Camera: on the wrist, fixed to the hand. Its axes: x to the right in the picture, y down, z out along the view.
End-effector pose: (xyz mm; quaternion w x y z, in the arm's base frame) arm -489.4 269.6 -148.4 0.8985 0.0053 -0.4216 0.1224
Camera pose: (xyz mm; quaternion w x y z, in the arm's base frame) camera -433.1 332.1 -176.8 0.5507 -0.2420 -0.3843 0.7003
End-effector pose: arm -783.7 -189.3 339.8 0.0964 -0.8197 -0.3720 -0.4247
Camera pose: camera -781.4 -243.2 410.3 0.3474 -0.8865 0.2505 -0.1748
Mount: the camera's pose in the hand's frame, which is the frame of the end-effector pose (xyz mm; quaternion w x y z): 26.5 50.7 -67.9 0.7413 0.0279 -0.0798 0.6659
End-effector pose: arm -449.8 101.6 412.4 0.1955 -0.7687 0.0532 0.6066
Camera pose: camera -397.2 34.4 387.9 0.2333 0.4805 -0.5526 -0.6397
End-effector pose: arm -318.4 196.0 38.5 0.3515 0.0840 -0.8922 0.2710
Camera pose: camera -315.7 276.5 76.0 0.0066 -0.5004 -0.7378 0.4531
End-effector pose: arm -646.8 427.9 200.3 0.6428 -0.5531 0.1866 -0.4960
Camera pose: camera -666.9 364.5 141.4 0.8371 -0.3074 0.4415 0.0993
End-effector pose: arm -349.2 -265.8 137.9 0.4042 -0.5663 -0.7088 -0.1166
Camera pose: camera -274.6 -272.5 185.6 0.3365 -0.8897 -0.1838 0.2477
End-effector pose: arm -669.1 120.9 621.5 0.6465 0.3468 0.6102 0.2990
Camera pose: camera -732.9 177.5 646.3 0.3192 0.7053 0.1782 0.6074
